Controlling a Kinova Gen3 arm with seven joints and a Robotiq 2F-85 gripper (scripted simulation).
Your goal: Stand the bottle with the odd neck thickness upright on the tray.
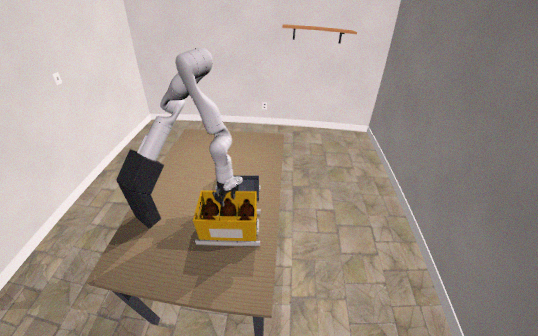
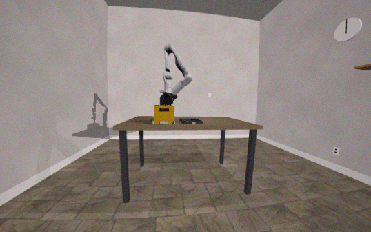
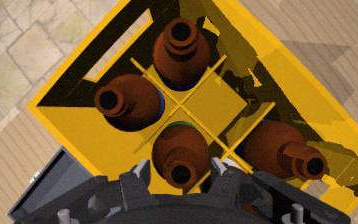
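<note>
My gripper is now 1 cm short of the yellow crate, 4 cm to the left of it and 8 cm above it. Also, from my hand: dark grey tray (2 cm behind, 24 cm to the left, 15 cm below).
</note>
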